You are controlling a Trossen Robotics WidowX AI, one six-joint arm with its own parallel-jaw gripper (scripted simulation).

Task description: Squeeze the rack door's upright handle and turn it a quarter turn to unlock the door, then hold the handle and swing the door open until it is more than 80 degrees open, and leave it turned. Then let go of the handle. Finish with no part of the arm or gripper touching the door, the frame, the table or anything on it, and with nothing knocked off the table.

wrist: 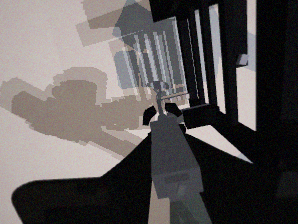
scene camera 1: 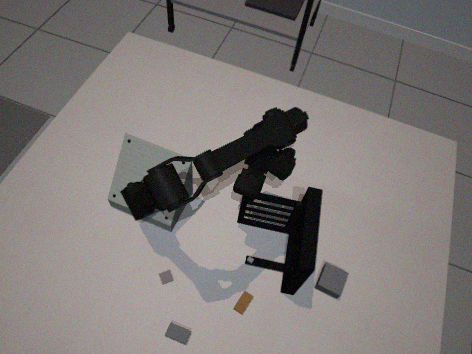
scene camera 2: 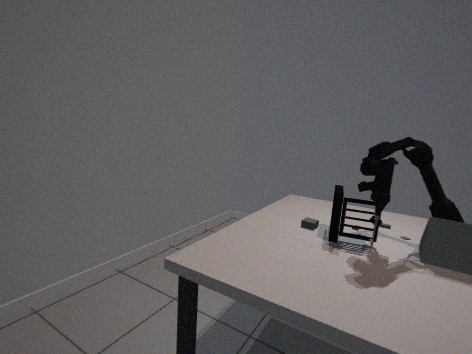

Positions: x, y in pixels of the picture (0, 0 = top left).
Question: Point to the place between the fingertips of the gripper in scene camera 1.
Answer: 253, 180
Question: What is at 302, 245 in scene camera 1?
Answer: A black rack frame.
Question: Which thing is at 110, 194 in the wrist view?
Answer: The gripper.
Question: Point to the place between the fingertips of the gripper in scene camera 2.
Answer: At 377, 214
